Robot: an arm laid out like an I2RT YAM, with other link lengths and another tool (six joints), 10 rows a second.
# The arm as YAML. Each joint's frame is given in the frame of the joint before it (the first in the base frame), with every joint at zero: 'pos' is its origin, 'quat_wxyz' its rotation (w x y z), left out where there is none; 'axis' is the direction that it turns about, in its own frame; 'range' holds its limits. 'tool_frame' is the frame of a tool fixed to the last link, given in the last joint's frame.
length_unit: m
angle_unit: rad
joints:
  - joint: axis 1
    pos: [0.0, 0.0, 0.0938]
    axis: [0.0, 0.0, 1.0]
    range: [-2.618, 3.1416]
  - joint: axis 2
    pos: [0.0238, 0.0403, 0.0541]
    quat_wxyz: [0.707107, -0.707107, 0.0, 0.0]
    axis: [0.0, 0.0, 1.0]
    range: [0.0, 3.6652]
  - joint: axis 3
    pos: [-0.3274, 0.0, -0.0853]
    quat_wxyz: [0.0, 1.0, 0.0, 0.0]
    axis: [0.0, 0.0, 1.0]
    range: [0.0, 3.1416]
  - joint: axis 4
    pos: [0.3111, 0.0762, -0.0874]
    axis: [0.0, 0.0, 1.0]
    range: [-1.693, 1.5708]
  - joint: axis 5
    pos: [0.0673, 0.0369, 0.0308]
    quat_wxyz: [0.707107, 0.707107, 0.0, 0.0]
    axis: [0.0, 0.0, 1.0]
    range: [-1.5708, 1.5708]
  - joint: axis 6
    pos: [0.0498, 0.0, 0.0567]
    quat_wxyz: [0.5, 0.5, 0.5, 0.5]
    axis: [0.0, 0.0, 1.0]
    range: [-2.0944, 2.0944]
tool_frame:
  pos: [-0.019, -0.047, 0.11]
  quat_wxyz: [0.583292, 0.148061, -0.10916, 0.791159]
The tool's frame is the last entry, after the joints.
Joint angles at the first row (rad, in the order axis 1, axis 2, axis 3, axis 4, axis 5, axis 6):
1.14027 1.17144 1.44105 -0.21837 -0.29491 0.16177
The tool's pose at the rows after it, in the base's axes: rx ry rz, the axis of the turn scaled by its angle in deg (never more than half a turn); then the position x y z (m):
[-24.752 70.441 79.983 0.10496 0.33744 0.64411]
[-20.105 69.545 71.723 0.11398 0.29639 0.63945]
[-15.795 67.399 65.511 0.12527 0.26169 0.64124]
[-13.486 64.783 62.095 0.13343 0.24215 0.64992]
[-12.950 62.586 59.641 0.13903 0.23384 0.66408]
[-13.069 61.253 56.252 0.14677 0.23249 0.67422]
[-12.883 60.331 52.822 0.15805 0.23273 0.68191]
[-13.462 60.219 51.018 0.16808 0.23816 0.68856]
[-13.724 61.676 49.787 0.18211 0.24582 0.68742]
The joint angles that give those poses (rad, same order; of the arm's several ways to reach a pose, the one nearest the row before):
1.11926 1.04276 1.36850 -0.27016 -0.18253 0.13709
1.09565 0.93765 1.31167 -0.31118 -0.05305 0.10065
1.03999 0.86334 1.27563 -0.31679 0.01622 0.07479
0.98058 0.83553 1.27235 -0.30164 0.02602 0.05324
0.93966 0.84488 1.30726 -0.29872 0.02315 0.02463
0.91997 0.86941 1.34535 -0.30180 0.04574 -0.01735
0.89424 0.89828 1.37790 -0.29880 0.06587 -0.05256
0.87391 0.93720 1.41921 -0.30664 0.06285 -0.07458
0.84869 0.97672 1.44831 -0.32347 0.05168 -0.07582

